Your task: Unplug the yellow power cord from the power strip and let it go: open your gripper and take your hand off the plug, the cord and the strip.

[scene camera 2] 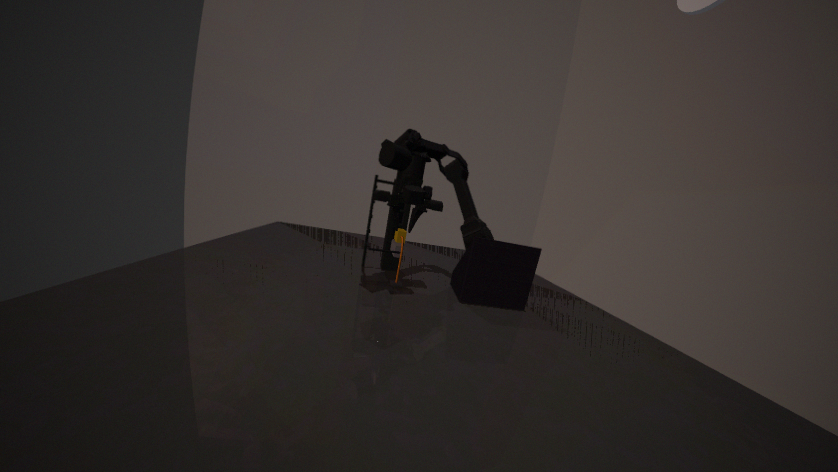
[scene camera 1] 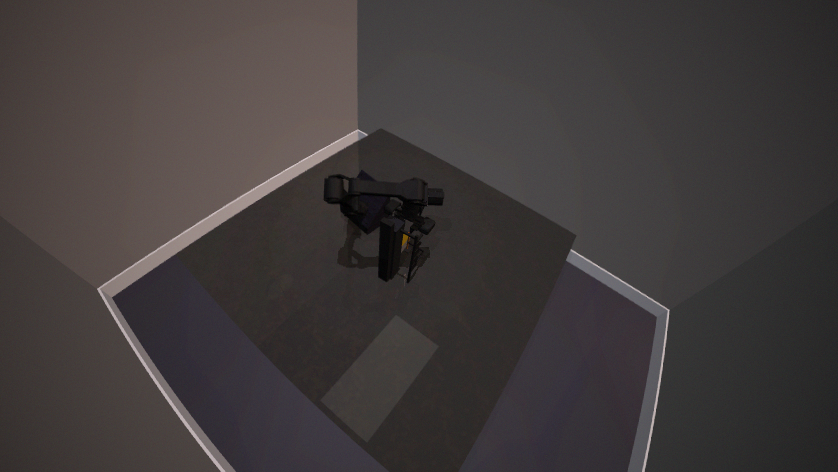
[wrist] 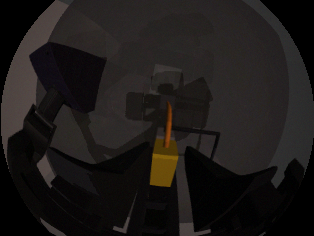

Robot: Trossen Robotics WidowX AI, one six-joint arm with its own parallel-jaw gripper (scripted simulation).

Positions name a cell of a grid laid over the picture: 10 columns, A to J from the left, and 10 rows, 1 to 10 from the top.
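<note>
Scene camera 1 shows my gripper (scene camera 1: E5). Same gripper visible in scene camera 2 (scene camera 2: E5) and in the wrist view (wrist: F7).
</note>
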